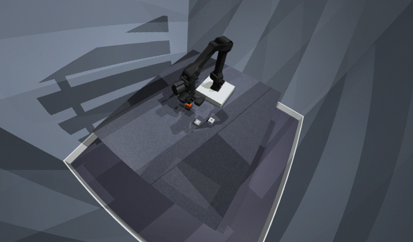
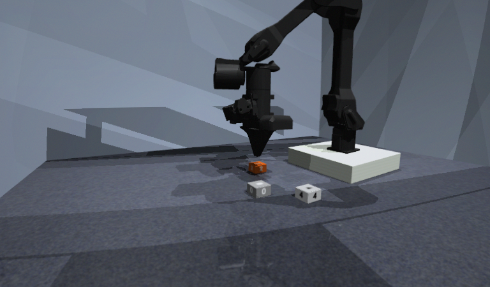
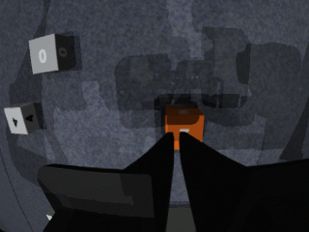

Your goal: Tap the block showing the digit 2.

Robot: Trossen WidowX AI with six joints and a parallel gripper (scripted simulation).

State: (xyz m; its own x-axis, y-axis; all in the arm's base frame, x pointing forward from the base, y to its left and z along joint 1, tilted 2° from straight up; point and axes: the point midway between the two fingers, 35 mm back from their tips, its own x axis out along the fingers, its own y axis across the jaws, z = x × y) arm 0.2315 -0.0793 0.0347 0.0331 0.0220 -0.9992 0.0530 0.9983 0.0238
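Right now my gripper tip is 30 mm above the orange block, 10 mm to the left of it and 10 mm past it. Round my gripper tip: white block: 180 mm to the left, 30 mm below, 10 mm ahead; grey block: 110 mm to the left, 70 mm ahead, 30 mm below.
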